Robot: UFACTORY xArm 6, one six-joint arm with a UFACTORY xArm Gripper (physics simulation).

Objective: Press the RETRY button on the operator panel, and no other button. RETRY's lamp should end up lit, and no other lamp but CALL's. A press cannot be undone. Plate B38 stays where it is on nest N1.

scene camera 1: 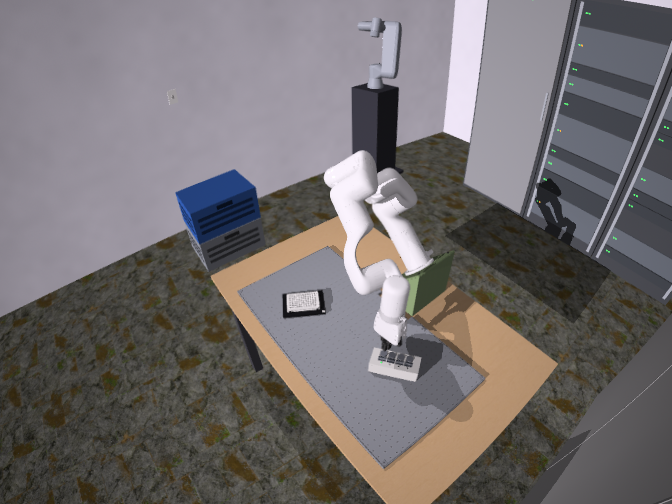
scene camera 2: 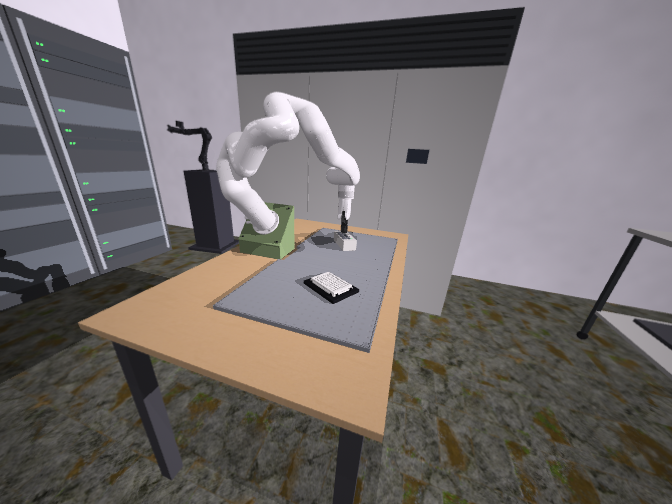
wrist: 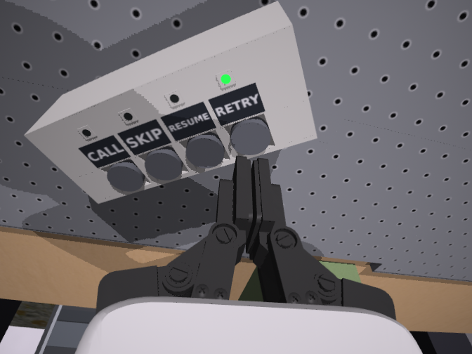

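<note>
The pale operator panel (scene camera 1: 394, 369) (scene camera 2: 346, 245) (wrist: 295, 100) stands on the grey perforated board. In the wrist view, the RETRY lamp (wrist: 226, 79) is lit green. The CALL lamp (wrist: 86, 133), SKIP lamp (wrist: 128, 116) and RESUME lamp (wrist: 174, 98) are dark. The RETRY button (wrist: 250, 136) shows in full. The CALL button (wrist: 125, 176), SKIP button (wrist: 163, 164) and RESUME button (wrist: 205, 151) lie to its left. My gripper (wrist: 247, 176) is shut and empty, its tips just below the RETRY button in the wrist view. Plate B38 (scene camera 1: 302, 301) (scene camera 2: 332, 283) lies on black nest N1 (scene camera 1: 284, 312) (scene camera 2: 332, 298).
The grey perforated board (scene camera 1: 336, 352) (scene camera 2: 260, 292) lies on the wooden table (scene camera 1: 515, 358) (scene camera 2: 244, 358). The green arm mount (scene camera 1: 434, 284) (scene camera 2: 265, 246) stands by the board's edge. A blue crate (scene camera 1: 217, 203) on a grey crate (scene camera 1: 230, 246) stands beyond the table.
</note>
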